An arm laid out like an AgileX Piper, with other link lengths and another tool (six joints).
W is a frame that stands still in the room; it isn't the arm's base.
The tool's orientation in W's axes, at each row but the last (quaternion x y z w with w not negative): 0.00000 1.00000 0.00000 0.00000; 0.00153 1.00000 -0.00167 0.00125; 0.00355 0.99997 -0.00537 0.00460; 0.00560 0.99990 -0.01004 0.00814; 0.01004 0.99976 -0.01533 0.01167; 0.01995 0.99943 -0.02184 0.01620; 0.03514 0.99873 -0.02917 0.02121; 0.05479 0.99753 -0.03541 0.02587; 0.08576 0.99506 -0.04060 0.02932; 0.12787 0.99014 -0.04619 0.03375
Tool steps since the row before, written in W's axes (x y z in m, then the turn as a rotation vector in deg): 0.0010 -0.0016 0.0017 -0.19 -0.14 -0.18; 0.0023 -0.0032 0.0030 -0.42 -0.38 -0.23; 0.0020 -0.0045 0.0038 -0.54 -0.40 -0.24; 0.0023 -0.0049 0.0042 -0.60 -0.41 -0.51; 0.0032 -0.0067 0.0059 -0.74 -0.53 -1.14; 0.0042 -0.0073 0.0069 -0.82 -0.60 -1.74; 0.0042 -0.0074 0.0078 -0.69 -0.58 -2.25; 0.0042 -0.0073 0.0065 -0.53 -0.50 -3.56; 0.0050 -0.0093 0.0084 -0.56 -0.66 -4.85; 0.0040 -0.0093 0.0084 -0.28 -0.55 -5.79
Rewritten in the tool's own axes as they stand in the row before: -0.0010 -0.0016 -0.0017 0.19 -0.14 0.18; -0.0023 -0.0032 -0.0030 0.42 -0.38 0.23; -0.0021 -0.0045 -0.0037 0.54 -0.40 0.24; -0.0024 -0.0050 -0.0041 0.60 -0.41 0.51; -0.0035 -0.0068 -0.0056 0.76 -0.51 1.14; -0.0047 -0.0074 -0.0064 0.85 -0.56 1.74; -0.0050 -0.0075 -0.0072 0.75 -0.50 2.25; -0.0053 -0.0072 -0.0057 0.67 -0.31 3.56; -0.0070 -0.0089 -0.0073 0.76 -0.38 4.85; -0.0068 -0.0086 -0.0072 0.59 -0.12 5.79
